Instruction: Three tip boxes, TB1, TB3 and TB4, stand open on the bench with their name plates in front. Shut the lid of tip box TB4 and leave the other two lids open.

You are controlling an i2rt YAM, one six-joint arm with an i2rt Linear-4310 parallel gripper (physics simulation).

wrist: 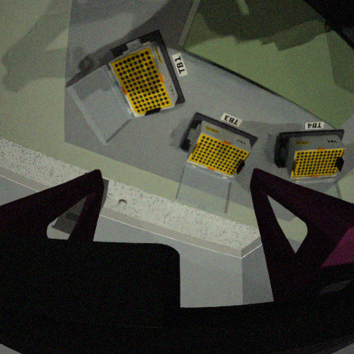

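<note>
Tip box TB4 [317,161] stands at the right of the wrist view, its yellow tip rack uncovered; its clear open lid shows faintly below it, partly behind the right finger. Its name plate [314,125] lies on the far side of it. Tip box TB3 [218,154] stands near the middle, with its clear lid [204,191] open toward the bottom of the view. Tip box TB1 [144,82] stands at the upper left, turned, with its clear lid [101,102] open to the lower left. My gripper [176,177] is open and empty, its fingers nearer the camera than the boxes.
A speckled pale bench edge [165,204] runs from the left to the lower right, below the boxes. A green surface [260,55] lies at the upper right behind a dark border. Name plates TB1 [179,65] and TB3 [231,119] lie beside their boxes.
</note>
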